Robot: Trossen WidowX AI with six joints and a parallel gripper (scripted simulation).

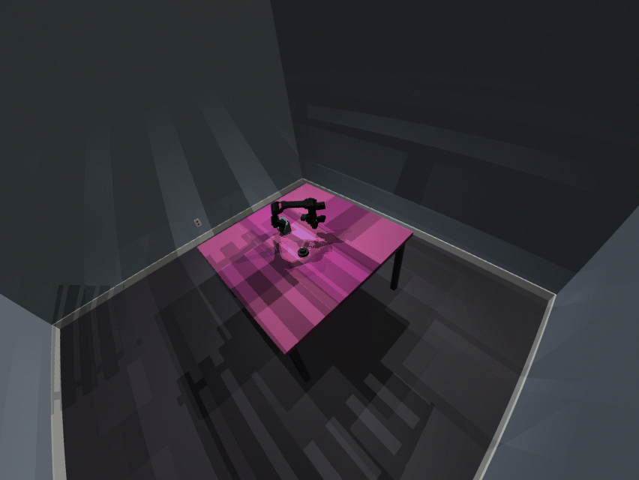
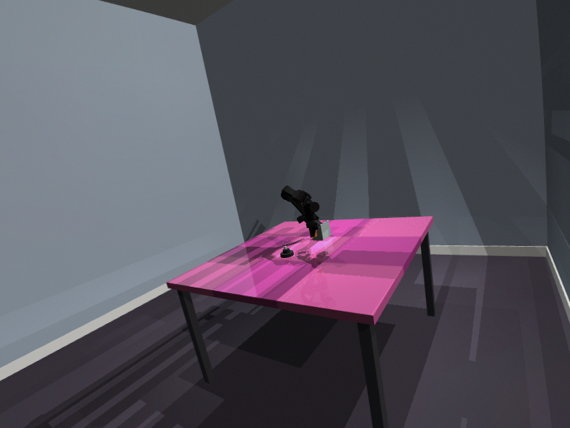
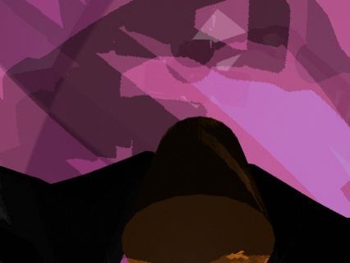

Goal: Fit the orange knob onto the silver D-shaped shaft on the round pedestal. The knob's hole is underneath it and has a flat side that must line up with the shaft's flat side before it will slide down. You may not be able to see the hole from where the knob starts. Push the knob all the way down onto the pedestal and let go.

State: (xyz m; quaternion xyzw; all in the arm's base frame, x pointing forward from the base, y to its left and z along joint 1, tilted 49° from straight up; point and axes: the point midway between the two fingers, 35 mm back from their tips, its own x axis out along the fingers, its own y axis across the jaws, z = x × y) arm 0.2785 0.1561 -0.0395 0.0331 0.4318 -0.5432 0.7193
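My gripper tip is 18 cm to the left of the round black pedestal, 9 cm above it and 7 cm short of it. From my gripper tip the other things lie so: orange knob (3 cm above).
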